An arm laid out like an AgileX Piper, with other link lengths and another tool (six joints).
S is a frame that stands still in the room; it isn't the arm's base.
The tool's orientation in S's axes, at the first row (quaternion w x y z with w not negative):
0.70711 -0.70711 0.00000 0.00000
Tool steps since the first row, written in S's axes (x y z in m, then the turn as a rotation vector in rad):
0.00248 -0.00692 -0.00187 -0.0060 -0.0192 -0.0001
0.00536 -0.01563 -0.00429 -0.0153 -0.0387 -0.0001
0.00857 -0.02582 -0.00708 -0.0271 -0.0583 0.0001
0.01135 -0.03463 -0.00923 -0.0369 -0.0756 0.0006
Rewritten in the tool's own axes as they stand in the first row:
0.00248 0.00187 -0.00692 -0.0060 0.0001 -0.0192
0.00536 0.00429 -0.01563 -0.0153 0.0001 -0.0387
0.00857 0.00708 -0.02582 -0.0271 -0.0001 -0.0583
0.01135 0.00923 -0.03463 -0.0369 -0.0006 -0.0756

